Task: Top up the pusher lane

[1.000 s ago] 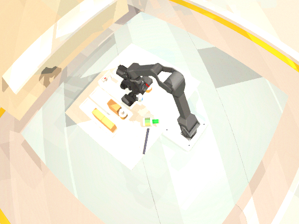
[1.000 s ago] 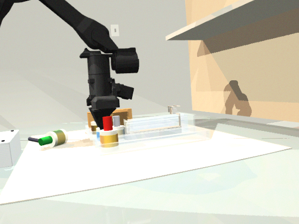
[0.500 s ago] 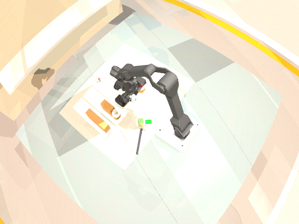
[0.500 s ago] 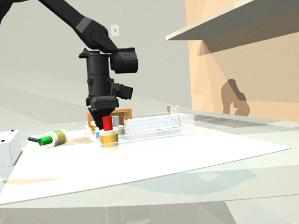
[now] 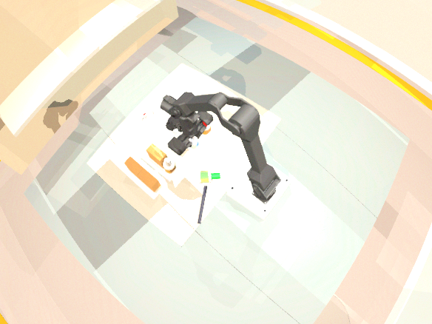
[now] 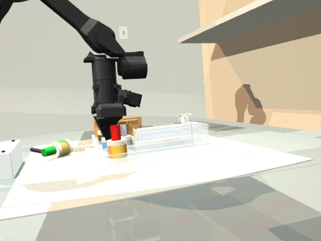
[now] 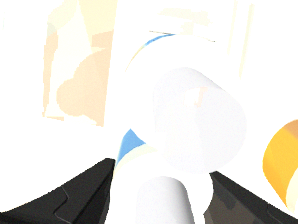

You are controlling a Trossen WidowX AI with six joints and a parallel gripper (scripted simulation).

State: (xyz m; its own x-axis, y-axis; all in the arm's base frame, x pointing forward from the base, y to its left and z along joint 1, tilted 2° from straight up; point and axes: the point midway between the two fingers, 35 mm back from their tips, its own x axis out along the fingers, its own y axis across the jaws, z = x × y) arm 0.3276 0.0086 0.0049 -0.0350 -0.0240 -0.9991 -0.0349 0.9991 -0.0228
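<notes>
My gripper tip is now 14 cm short of the clear sprung lane, 3 cm to the right of it and 1 cm above it. Round my gripper tip: dark rod 18 cm behind, 15 cm to the left, 2 cm below.
</notes>
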